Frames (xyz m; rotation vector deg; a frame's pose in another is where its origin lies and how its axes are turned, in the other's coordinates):
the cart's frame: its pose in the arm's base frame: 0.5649 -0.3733 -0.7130 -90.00 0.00 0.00
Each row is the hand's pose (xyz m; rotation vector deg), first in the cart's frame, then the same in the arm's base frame.
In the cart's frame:
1: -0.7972 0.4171 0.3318 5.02 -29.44 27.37
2: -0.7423 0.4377 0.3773 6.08 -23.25 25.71
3: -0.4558 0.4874 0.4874 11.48 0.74 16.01
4: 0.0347 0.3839 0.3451 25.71 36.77 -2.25
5: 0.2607 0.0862 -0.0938 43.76 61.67 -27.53
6: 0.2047 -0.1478 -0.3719 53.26 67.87 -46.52
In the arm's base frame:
1: -0.2323 -0.0415 -1.1301 -80.99 -1.60 43.92
2: -0.1774 0.0040 -1.1507 -80.97 1.90 37.80
3: 0.1091 0.1141 -1.2004 -77.90 12.80 11.66
4: 0.5996 -0.0282 -1.0969 -61.13 25.44 -28.75
5: 0.8256 -0.4671 -0.7992 -35.97 23.92 -62.49
6: 0.7696 -0.7452 -0.5652 -21.73 14.54 -77.88

